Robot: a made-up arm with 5 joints.
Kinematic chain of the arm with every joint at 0, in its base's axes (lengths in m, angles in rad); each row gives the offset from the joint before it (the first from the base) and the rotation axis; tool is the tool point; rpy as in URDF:
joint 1: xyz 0.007 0 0.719 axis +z
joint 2: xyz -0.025 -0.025 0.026 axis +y
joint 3: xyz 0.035 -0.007 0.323 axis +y
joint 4: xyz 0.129 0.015 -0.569 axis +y
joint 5: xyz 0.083 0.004 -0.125 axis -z
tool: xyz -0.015 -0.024 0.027 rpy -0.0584 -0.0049 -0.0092
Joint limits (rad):
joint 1: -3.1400..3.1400
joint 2: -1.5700..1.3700
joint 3: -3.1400..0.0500
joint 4: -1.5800..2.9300
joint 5: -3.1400..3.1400
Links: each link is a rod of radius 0.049 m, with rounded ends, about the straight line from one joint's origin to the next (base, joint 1, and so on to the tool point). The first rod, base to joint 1, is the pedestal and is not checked.
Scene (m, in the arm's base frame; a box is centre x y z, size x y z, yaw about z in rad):
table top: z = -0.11
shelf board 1: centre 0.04 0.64 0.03 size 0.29 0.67 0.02 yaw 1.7
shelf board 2: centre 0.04 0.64 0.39 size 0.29 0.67 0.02 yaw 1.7
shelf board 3: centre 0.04 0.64 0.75 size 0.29 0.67 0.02 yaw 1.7
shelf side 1: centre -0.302 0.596 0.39 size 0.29 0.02 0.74 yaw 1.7
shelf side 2: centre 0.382 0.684 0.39 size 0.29 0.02 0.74 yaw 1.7
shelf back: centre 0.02 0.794 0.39 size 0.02 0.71 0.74 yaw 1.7
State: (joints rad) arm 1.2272 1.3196 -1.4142 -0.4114 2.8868
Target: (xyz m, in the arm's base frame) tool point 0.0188 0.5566 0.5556
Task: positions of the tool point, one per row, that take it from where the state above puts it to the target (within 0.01 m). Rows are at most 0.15 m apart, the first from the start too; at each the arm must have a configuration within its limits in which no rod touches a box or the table.
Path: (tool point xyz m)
1: 0.2221 0.4743 0.1904
2: 0.2245 0.3719 0.1957
3: 0.1908 0.3961 0.3017
4: 0.1454 0.3940 0.4008
5: 0.0961 0.3656 0.4871
6: 0.0504 0.3137 0.5556
7: 0.0430 0.4389 0.5540
8: 0.0188 0.5566 0.5556

